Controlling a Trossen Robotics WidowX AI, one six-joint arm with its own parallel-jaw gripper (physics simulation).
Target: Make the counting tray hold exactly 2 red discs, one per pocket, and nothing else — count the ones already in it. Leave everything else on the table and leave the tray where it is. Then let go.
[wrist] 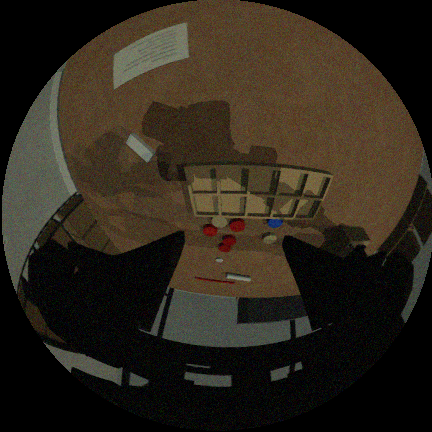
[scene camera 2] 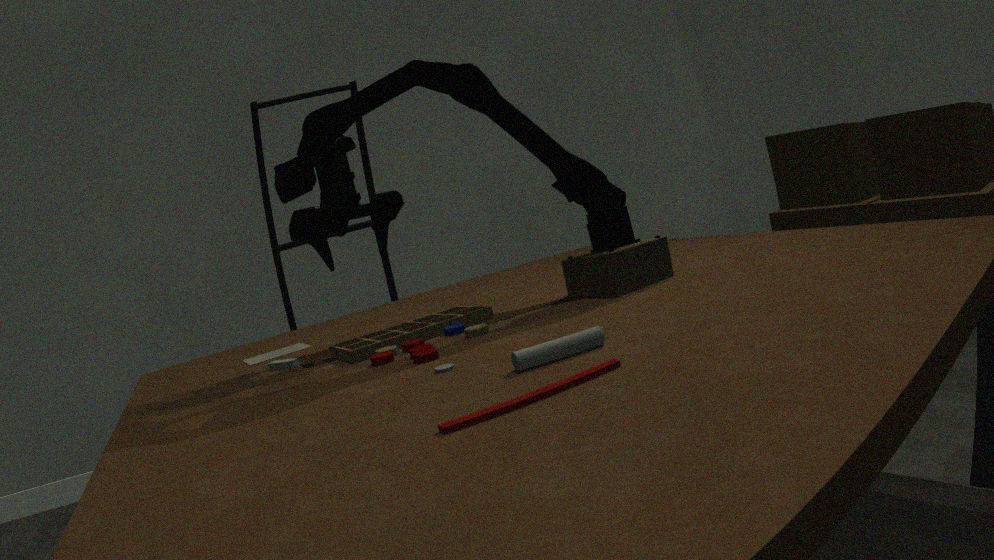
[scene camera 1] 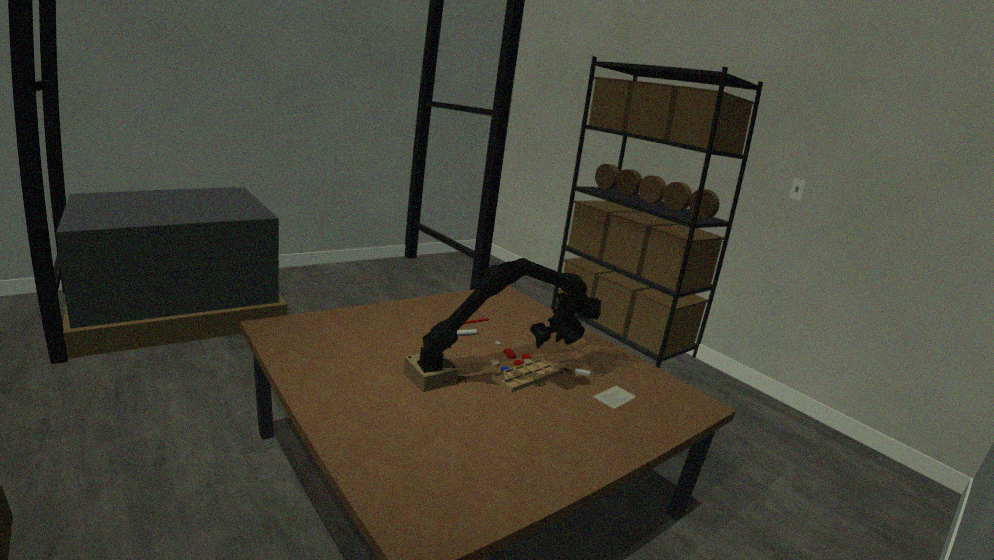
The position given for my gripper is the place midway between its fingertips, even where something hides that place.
Observation:
My gripper (scene camera 2: 358, 264) is open, with nothing in its grasp. Also in view: a wooden counting tray (scene camera 2: 361, 348). A grey square (wrist: 169, 44) rests on the table.
The wooden counting tray is seen too in the wrist view (wrist: 243, 189) and in scene camera 1 (scene camera 1: 516, 378). My gripper shows as well in the wrist view (wrist: 234, 238) and in scene camera 1 (scene camera 1: 547, 344).

